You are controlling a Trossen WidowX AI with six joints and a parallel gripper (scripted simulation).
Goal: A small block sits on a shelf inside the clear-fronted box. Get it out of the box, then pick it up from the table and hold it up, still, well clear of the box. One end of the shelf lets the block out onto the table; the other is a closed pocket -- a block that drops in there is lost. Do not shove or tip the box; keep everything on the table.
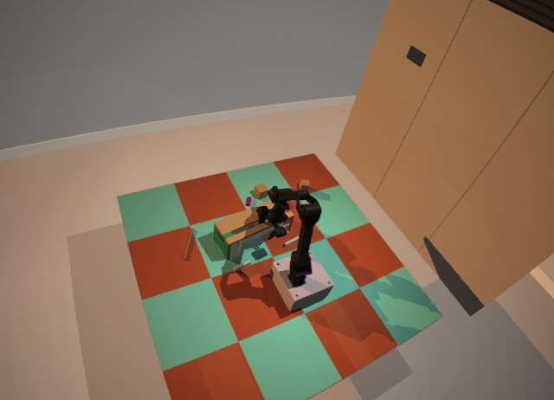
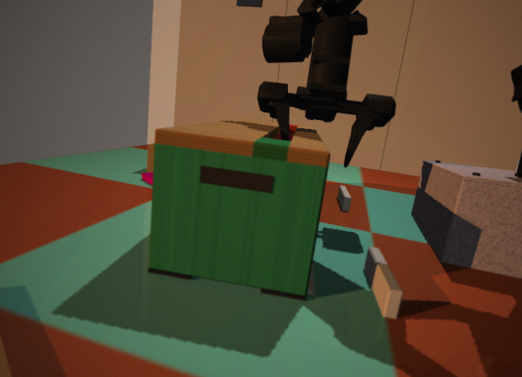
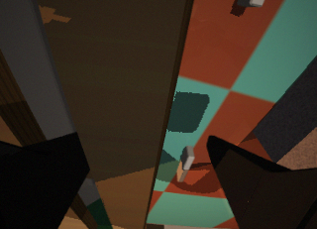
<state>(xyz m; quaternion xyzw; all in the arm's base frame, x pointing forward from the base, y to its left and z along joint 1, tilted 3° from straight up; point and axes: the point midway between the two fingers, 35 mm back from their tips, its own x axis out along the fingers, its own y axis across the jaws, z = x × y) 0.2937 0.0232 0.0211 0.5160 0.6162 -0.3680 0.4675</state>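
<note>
Now: the box 3 cm ahead of my gripper tip, 2 cm to the left of it and 3 cm below it. Also, from my gripper tip: block: 4 cm ahead, 5 cm to the left; then wooden stick: 10 cm ahead, 35 cm to the left, 9 cm below.
</note>
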